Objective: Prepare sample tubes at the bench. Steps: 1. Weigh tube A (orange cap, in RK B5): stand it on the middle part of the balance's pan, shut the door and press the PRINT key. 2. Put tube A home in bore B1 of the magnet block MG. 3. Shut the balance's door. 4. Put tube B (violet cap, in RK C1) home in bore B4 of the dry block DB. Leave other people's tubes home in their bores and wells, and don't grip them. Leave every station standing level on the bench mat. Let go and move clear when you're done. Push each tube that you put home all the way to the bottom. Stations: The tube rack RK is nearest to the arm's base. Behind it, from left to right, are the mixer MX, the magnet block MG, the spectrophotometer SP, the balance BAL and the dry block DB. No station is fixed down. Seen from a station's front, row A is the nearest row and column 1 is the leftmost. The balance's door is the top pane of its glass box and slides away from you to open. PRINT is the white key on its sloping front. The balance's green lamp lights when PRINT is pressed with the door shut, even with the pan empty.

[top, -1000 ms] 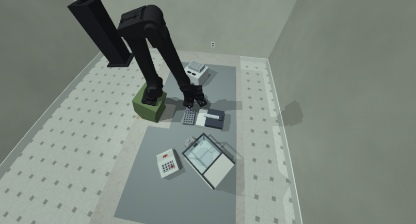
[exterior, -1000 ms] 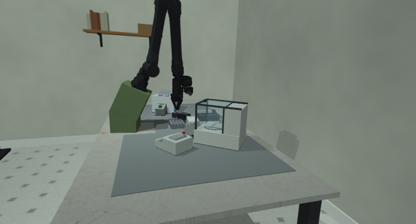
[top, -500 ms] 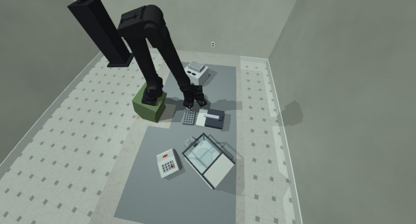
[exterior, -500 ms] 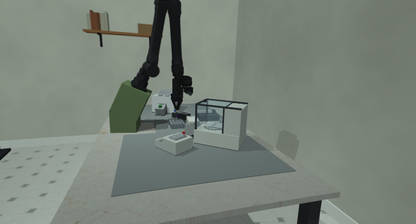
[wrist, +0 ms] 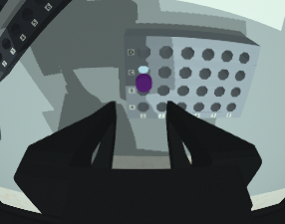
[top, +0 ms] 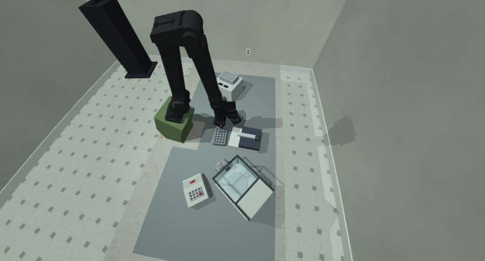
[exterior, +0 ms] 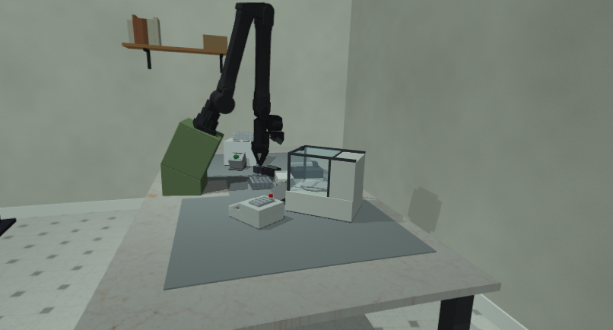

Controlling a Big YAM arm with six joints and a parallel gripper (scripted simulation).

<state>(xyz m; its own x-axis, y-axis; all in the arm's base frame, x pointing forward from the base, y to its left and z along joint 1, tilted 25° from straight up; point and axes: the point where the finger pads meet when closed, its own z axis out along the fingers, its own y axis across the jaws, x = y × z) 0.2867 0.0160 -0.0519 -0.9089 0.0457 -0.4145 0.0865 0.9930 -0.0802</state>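
Right now the tube B is 60 mm below my hand. Round my hand: magnet block MG: 70 mm ahead, 120 mm to the left, 70 mm below; tube rack RK: 10 mm behind, 50 mm to the right, 70 mm below; blue-capped tube: 30 mm ahead, 150 mm to the left, 60 mm below.
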